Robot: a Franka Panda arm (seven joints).
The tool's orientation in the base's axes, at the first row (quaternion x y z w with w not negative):
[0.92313 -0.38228 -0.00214 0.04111]
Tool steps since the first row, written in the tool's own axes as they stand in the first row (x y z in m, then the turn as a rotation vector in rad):
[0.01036 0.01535 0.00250 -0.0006 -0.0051 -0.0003]
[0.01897 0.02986 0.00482 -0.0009 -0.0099 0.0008]
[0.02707 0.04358 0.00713 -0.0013 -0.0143 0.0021]
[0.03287 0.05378 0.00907 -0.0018 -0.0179 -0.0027]
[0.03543 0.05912 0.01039 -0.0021 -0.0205 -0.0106]
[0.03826 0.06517 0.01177 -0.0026 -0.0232 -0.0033]
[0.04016 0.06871 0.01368 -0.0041 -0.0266 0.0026]
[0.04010 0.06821 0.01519 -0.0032 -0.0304 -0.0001]
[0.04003 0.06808 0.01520 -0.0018 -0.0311 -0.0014]
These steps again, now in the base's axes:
[-0.00359 -0.01831 -0.00102 0.0032 0.0040 -0.0001]
[-0.00781 -0.03478 -0.00197 0.0063 0.0075 -0.0016]
[-0.01184 -0.05034 -0.00298 0.0091 0.0108 -0.0032]
[-0.01501 -0.06176 -0.00397 0.0115 0.0141 0.0013]
[-0.01701 -0.06742 -0.00480 0.0134 0.0167 0.0089]
[-0.01932 -0.07379 -0.00563 0.0146 0.0184 0.0014]
[-0.02054 -0.07776 -0.00720 0.0158 0.0214 -0.0048]
[-0.02029 -0.07748 -0.00875 0.0192 0.0237 -0.0023]
[-0.02025 -0.07734 -0.00877 0.0207 0.0233 -0.0011]

